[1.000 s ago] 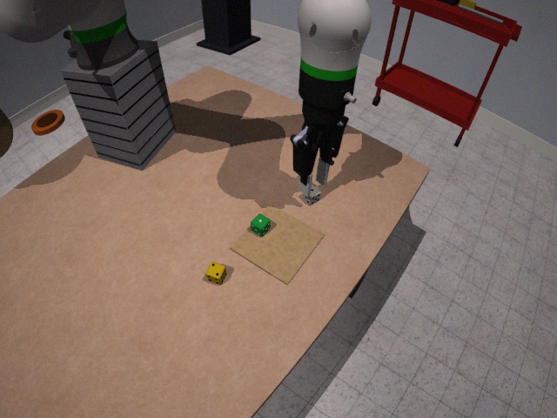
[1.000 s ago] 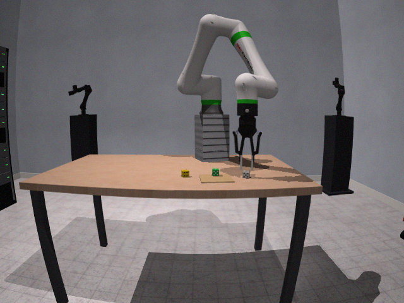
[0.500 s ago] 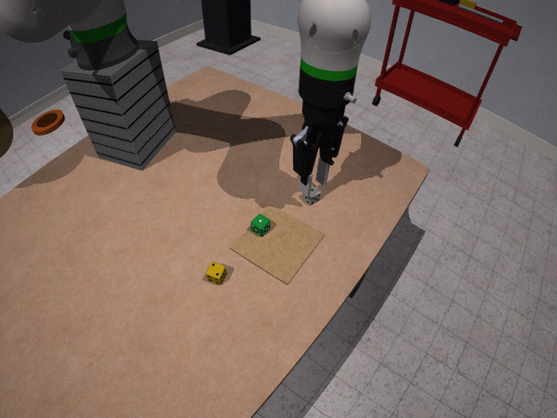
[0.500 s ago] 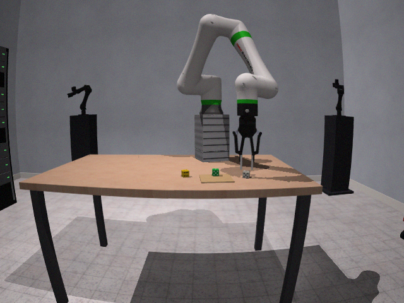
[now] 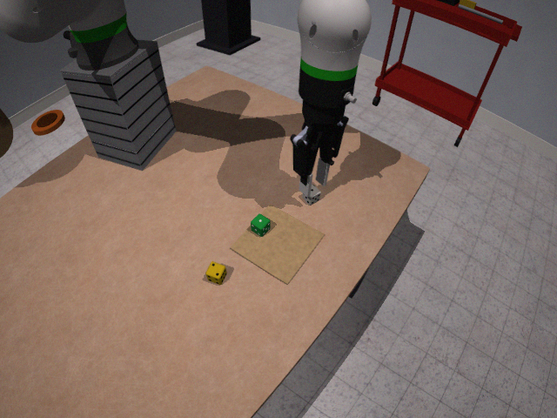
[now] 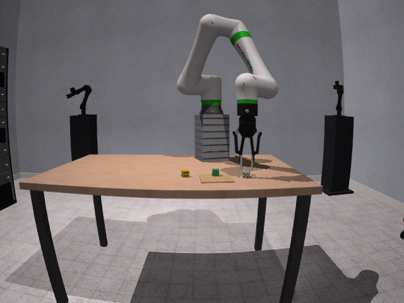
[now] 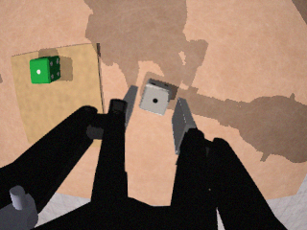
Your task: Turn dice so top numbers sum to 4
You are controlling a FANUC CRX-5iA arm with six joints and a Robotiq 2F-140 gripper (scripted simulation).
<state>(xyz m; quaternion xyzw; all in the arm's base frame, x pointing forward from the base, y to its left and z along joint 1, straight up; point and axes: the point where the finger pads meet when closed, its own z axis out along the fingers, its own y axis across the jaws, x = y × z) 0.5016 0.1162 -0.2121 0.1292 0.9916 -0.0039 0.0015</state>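
The white die is 60 mm below my hand. Also, from my hand: green die (40 mm behind, 140 mm to the right, 50 mm below); yellow die (40 mm behind, 270 mm to the right, 60 mm below); tan mat (10 mm ahead, 140 mm to the right, 70 mm below).
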